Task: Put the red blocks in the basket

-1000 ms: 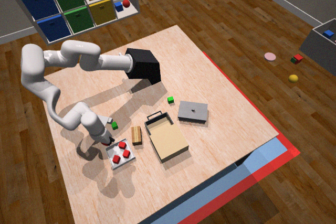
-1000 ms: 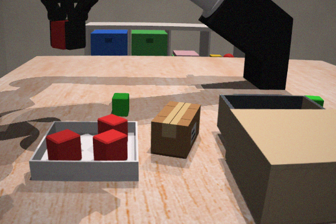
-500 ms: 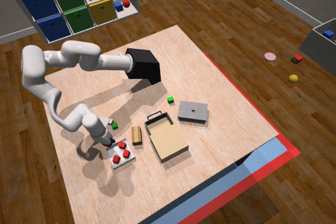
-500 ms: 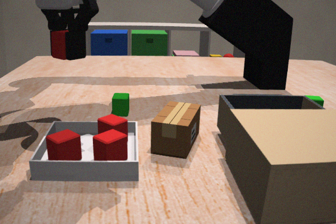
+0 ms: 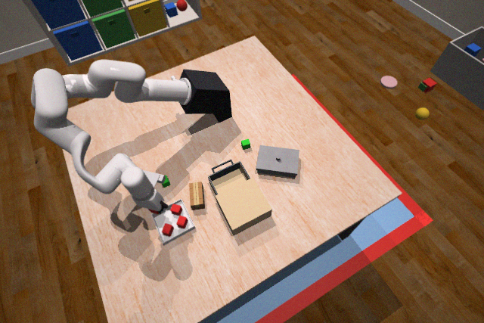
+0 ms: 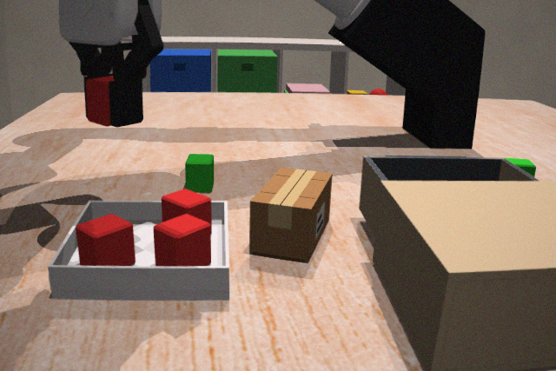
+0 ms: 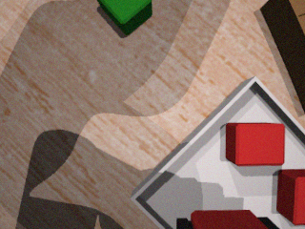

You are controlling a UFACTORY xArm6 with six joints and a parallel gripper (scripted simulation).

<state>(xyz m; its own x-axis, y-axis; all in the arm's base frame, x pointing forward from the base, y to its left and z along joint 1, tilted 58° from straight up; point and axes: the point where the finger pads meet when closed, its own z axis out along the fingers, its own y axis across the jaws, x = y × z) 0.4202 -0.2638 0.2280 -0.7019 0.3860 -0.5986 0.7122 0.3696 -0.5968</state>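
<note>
The grey basket is 130 mm below my hand, 30 mm to the left of it and 30 mm ahead of it. The rest, counted from my hand: drawer (330 mm to the left, 100 mm below, 10 mm ahead); then light wooden cabinet (330 mm to the left, 100 mm below, 80 mm ahead); then cardboard box (170 mm to the left, 110 mm below, 10 mm behind).
</note>
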